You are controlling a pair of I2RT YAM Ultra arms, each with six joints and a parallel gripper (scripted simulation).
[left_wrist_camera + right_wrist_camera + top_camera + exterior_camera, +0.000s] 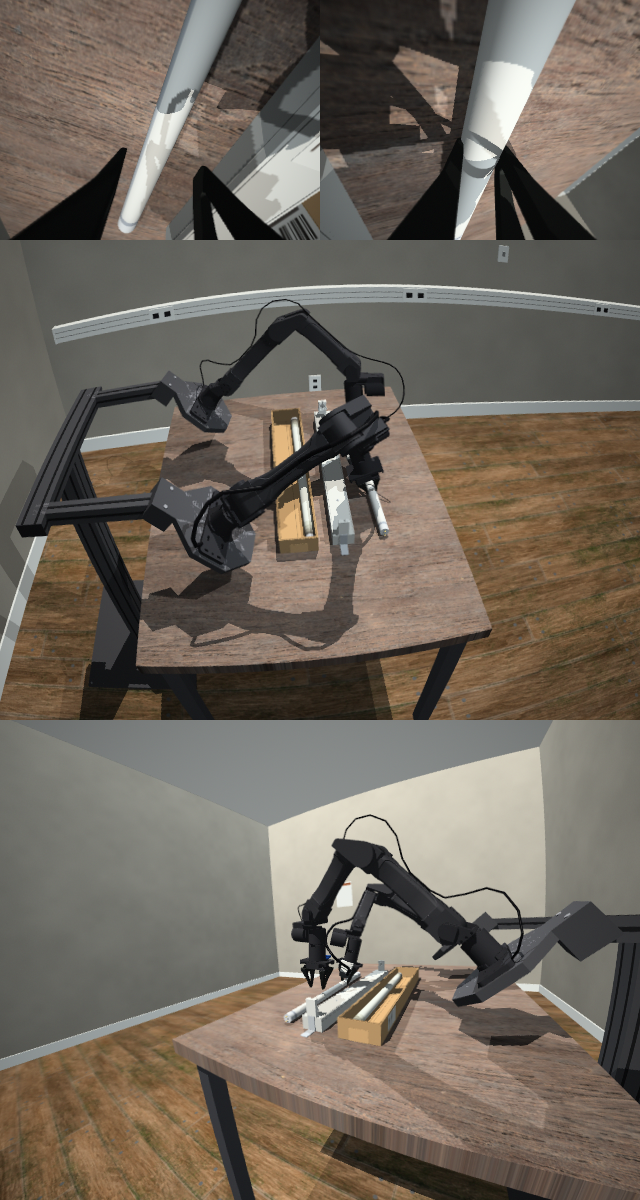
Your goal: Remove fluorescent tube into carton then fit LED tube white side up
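My left gripper is now 10 mm past the LED tube, 120 mm to the left of it and 50 mm above it. Round my left hand: old fluorescent tube 210 mm behind, 100 mm to the right, 50 mm below; light fixture 120 mm behind, 110 mm to the right, 10 mm below; carton 240 mm behind, 90 mm to the right, 40 mm below.
Now: right hand 1 cm short of the LED tube, 12 cm to the right of it and 1 cm above it. The rest, counted from my right hand: old fluorescent tube (18 cm behind, 14 cm to the left); light fixture (9 cm behind, 13 cm to the left, 3 cm above); carton (22 cm behind, 15 cm to the left, 1 cm above).
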